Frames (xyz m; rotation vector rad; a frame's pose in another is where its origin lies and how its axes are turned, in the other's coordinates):
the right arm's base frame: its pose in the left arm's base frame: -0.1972 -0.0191 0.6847 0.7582 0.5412 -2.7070
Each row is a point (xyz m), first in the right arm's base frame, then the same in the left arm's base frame.
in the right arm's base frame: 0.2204 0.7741 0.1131
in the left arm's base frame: -0.1510 -0.7927 0.4396
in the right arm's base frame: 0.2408 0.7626 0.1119
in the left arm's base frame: -0.1714 -0.7852 0.4308
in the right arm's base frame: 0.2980 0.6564 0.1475
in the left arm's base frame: -0.2722 -0.7149 0.4574
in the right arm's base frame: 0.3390 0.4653 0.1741
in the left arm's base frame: -0.3862 -0.5625 0.5093
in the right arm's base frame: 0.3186 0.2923 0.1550
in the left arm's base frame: -0.4230 -0.3969 0.5533
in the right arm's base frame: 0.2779 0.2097 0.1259
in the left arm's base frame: -0.4063 -0.3043 0.5753
